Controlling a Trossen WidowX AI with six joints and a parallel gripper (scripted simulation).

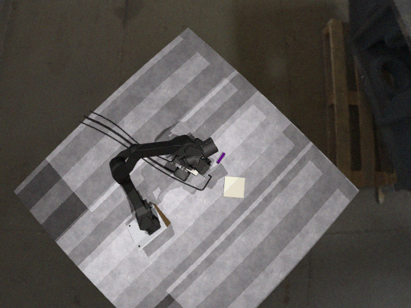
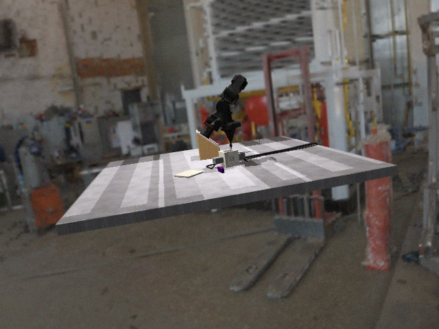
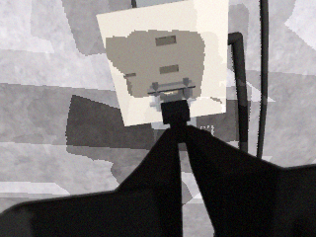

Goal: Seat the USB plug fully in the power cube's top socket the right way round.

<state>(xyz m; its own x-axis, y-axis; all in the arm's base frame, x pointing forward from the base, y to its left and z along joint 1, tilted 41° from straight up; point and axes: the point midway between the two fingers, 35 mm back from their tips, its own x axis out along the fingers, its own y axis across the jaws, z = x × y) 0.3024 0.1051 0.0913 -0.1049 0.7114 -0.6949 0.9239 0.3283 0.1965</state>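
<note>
My gripper tip is 2 cm above the dark USB plug. Round my gripper tip: small purple block: 14 cm ahead, 7 cm to the right, 11 cm below; cream flat pad: 11 cm ahead, 22 cm to the right, 12 cm below.
</note>
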